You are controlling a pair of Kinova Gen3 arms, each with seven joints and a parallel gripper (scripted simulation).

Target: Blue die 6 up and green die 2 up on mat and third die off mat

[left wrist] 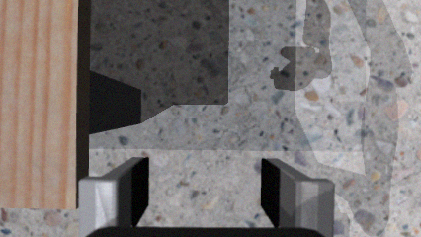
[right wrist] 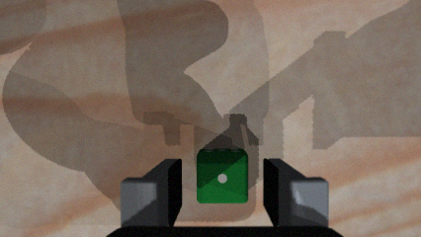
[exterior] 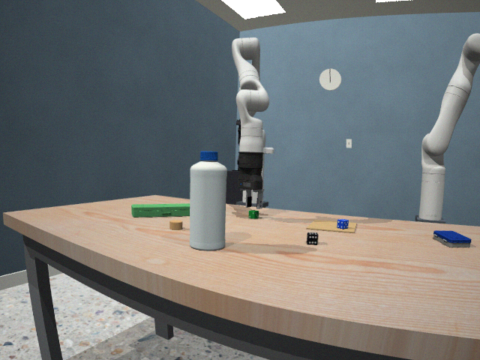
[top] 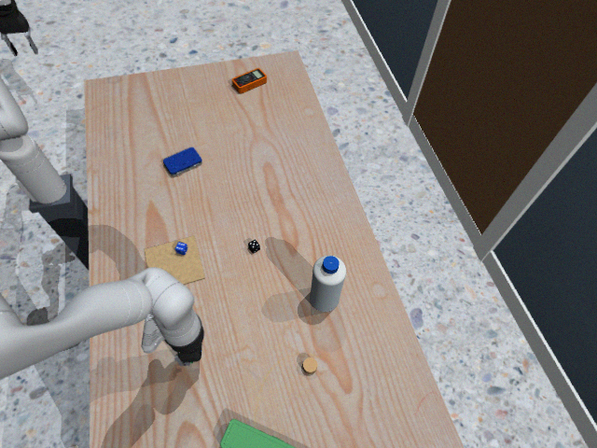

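Right now my right hand is 4 cm above the green die. The rest, counted from my right hand: green case: 25 cm to the right, 16 cm ahead, 4 cm below; tan mat: 27 cm to the left, 5 cm below, 1 cm behind; wooden disc: 28 cm ahead, 9 cm to the right, 4 cm below.
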